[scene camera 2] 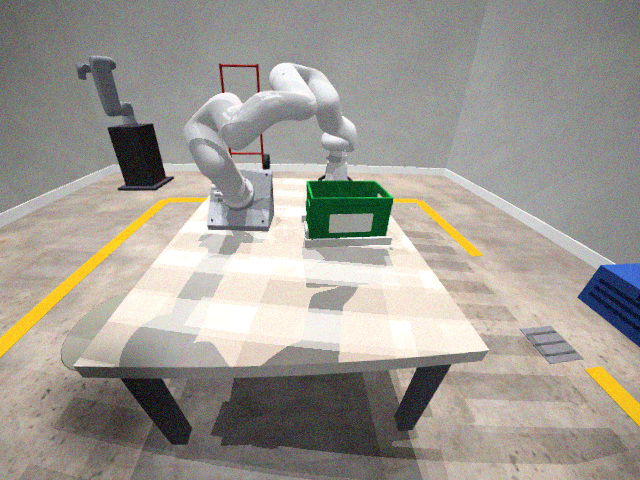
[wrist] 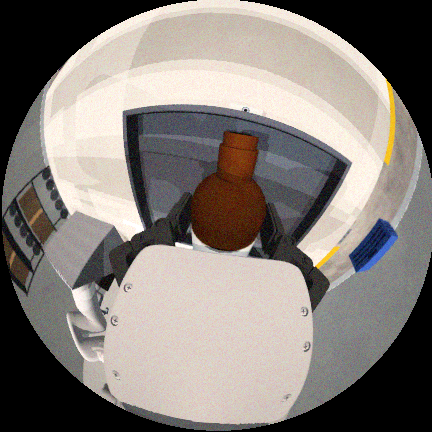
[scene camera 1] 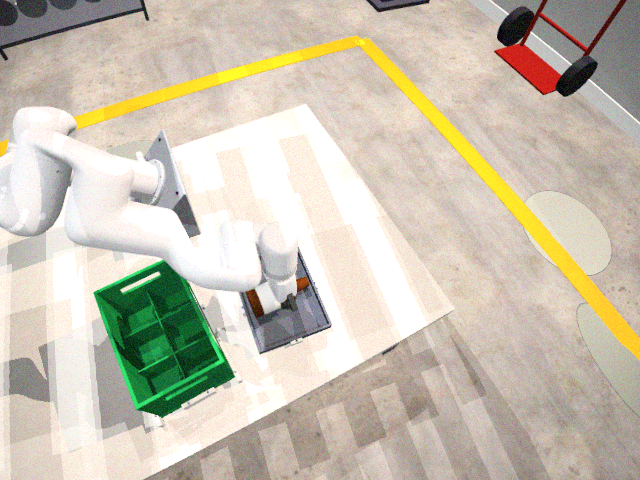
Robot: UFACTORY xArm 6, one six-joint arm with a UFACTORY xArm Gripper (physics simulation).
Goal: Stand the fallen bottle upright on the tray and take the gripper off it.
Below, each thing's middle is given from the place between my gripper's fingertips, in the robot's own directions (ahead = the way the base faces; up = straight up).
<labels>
Right now the brown bottle (scene camera 1: 262, 300) is 1 cm to the right of my hand.
</labels>
